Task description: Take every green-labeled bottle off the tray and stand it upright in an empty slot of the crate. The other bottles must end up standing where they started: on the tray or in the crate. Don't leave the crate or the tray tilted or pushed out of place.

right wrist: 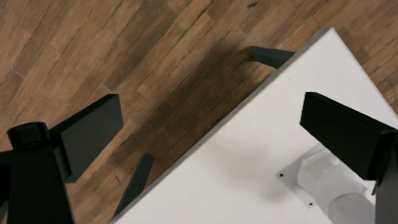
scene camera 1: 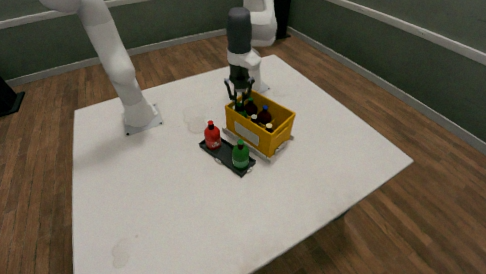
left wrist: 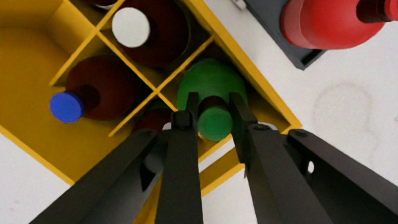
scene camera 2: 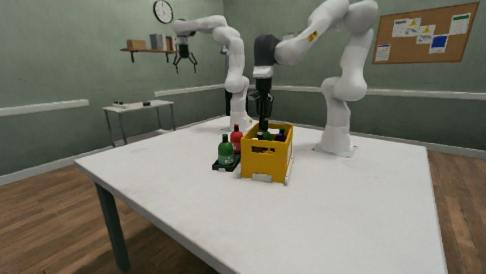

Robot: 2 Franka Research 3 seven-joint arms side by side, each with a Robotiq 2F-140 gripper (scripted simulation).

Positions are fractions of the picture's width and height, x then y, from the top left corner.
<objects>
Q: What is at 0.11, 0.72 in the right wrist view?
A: The right gripper.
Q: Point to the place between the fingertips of the left gripper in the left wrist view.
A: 0.54, 0.48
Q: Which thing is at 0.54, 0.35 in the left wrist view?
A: A green bottle.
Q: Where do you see a yellow crate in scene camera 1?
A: At 0.54, 0.52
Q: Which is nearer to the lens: the blue-capped bottle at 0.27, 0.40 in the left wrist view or the yellow crate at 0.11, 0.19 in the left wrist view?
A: The blue-capped bottle.
</objects>
